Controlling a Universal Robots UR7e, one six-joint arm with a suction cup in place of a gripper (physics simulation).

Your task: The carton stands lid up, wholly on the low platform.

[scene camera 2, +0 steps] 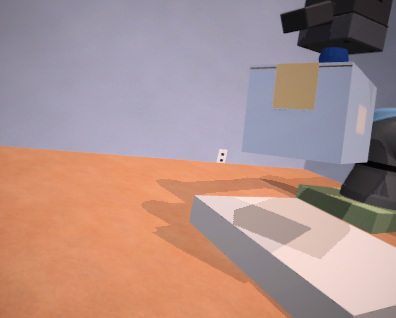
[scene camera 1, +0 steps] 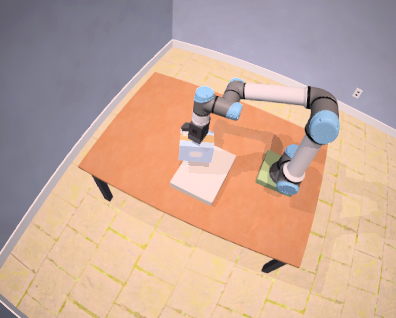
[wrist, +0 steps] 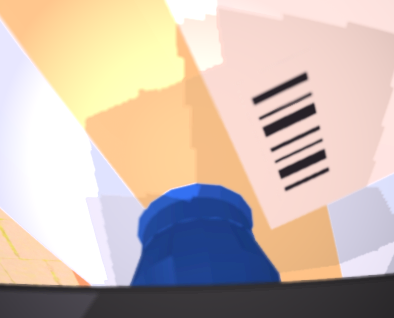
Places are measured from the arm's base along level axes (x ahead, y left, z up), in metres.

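Where they show: end effector, tool point: (wrist: 192, 206); arm's base, origin of the base link: (scene camera 2: 370, 201).
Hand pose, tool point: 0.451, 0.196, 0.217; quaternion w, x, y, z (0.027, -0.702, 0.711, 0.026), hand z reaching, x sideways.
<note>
Things, the pixels of their centre, and the offset from my tool point, as dx, dy, dz. Level surfaces: height alone.
- pale blue carton, body centre: (wrist: 213, 137) (scene camera 2: 314, 117) (scene camera 1: 196, 145) +0.006, -0.008, -0.042
- low white platform, body centre: (scene camera 2: 310, 249) (scene camera 1: 204, 170) -0.055, -0.008, -0.232
- orange-brown table, its level: dz -0.256
The pale blue carton (scene camera 1: 186, 153) (scene camera 2: 295, 131) hangs in the air, lid up and roughly level, with orange tape over its top and side. In the wrist view its lid (wrist: 165, 145) fills much of the frame, with a barcode label. My gripper's blue suction cup (scene camera 2: 334, 55) (wrist: 197, 215) is on the lid; in scene camera 1 the gripper (scene camera 1: 198, 141) covers part of the lid. The low white platform (scene camera 1: 204, 186) (scene camera 2: 350, 272) lies on the table below. In scene camera 2 a gap shows between carton and platform, and a shadow falls on the platform's top.
The orange-brown table (scene camera 1: 135, 125) (scene camera 2: 90, 225) carries the platform. The arm's base stands on a green block (scene camera 1: 264, 174) (scene camera 2: 345, 207) to the right of the platform in scene camera 1. The arm reaches over the table's far side. Walls stand behind the table.
</note>
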